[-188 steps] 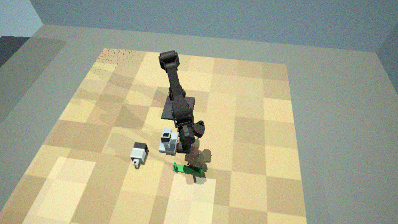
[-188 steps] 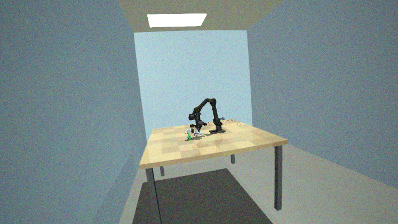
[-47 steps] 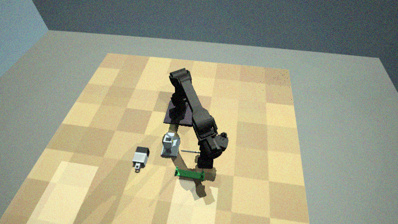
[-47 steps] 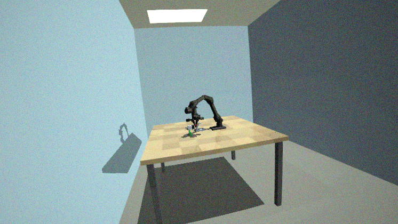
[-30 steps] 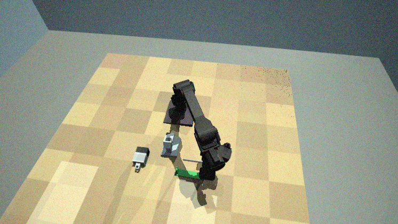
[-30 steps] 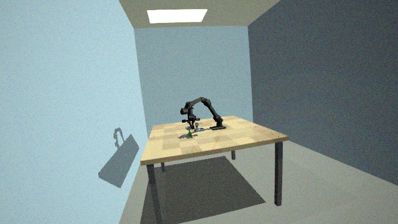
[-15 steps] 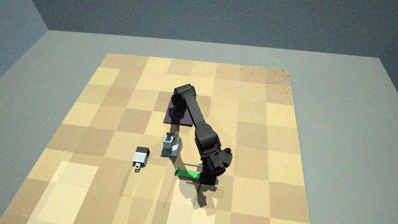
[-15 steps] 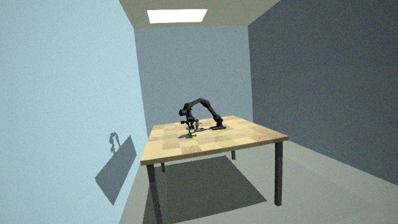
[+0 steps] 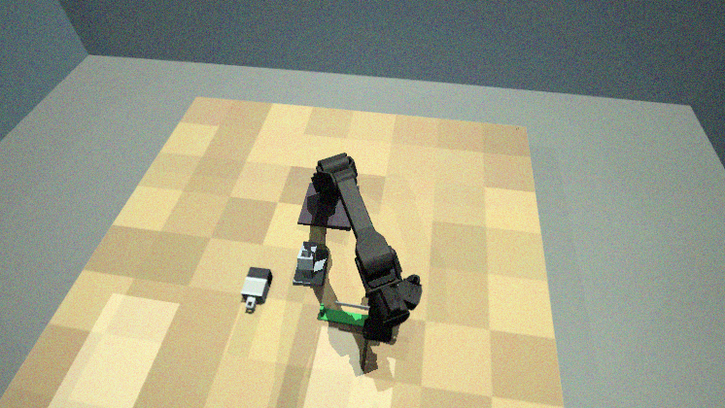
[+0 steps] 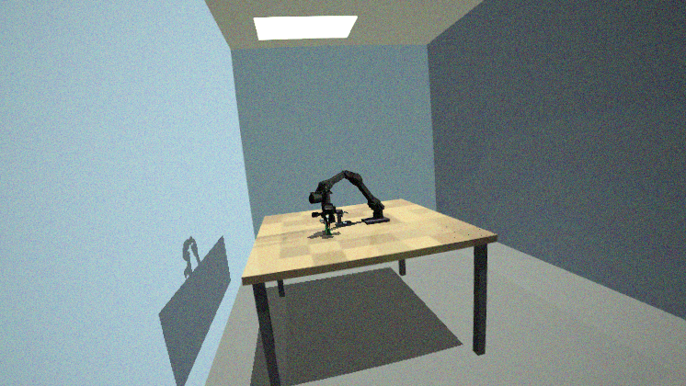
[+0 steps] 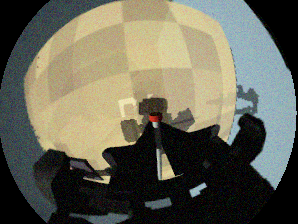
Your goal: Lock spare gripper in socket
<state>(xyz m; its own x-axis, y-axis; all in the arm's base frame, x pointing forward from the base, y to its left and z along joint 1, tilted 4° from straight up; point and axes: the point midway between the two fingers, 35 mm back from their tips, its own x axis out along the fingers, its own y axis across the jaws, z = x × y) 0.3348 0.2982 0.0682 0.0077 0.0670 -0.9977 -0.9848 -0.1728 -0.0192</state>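
Right now the green holder is 100 mm to the right of my gripper tip, 30 mm below it and 20 mm ahead of it. Round my gripper tip: grey mount 240 mm to the right, 80 mm behind, 10 mm below; then spare gripper 350 mm to the right, 40 mm below, 40 mm ahead.
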